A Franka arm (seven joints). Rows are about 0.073 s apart.
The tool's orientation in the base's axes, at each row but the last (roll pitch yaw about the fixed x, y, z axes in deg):
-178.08 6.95 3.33
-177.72 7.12 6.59
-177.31 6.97 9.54
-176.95 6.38 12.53
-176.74 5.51 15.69
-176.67 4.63 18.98
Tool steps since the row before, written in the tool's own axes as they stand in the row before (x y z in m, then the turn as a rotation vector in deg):
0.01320 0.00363 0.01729 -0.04 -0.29 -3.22
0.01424 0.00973 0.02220 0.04 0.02 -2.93
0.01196 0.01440 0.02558 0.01 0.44 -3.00
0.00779 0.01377 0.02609 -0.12 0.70 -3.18
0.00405 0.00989 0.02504 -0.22 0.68 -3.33
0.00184 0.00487 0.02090 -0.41 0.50 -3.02
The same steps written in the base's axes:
0.01116 -0.00240 -0.01887 0.34 0.20 3.21
0.01227 -0.00748 -0.02416 0.42 -0.09 2.90
0.01075 -0.01156 -0.02749 0.46 -0.51 2.95
0.00733 -0.01103 -0.02749 0.41 -0.80 3.13
0.00380 -0.00771 -0.02583 0.33 -0.81 3.29
0.00131 -0.00341 -0.02123 0.06 -0.69 3.01

